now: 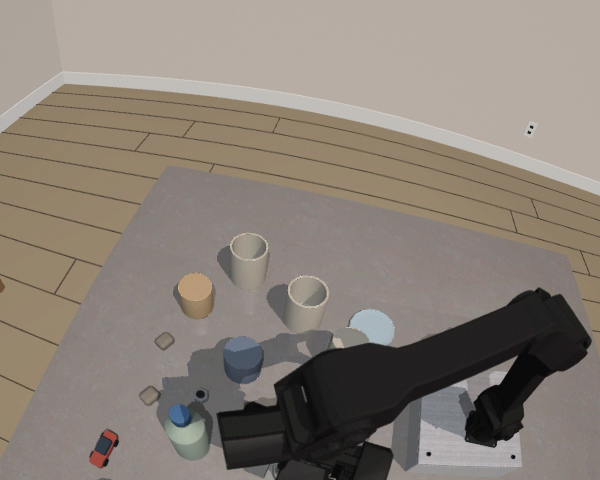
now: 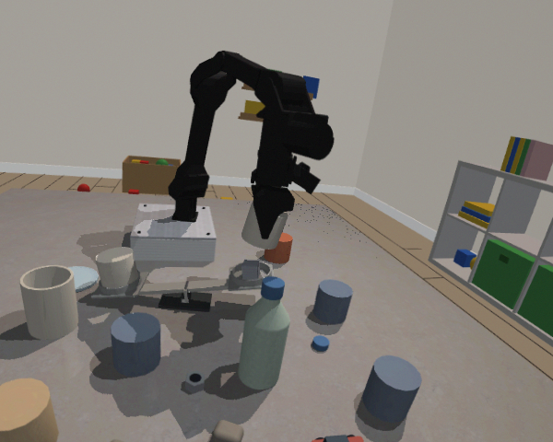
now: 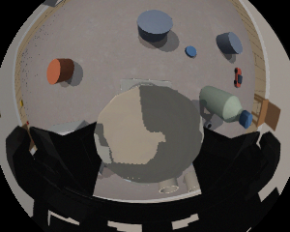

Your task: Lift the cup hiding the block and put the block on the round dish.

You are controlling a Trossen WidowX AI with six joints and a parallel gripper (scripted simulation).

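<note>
My gripper tip is 40 mm past the light blue round dish, 380 mm to the left of it and 170 mm above it. The rest, counted from my gripper tip: balance: 140 mm to the right, 130 mm below; green bottle: 190 mm ahead, 60 mm below; balance beam: 140 mm to the right, 150 mm below.
</note>
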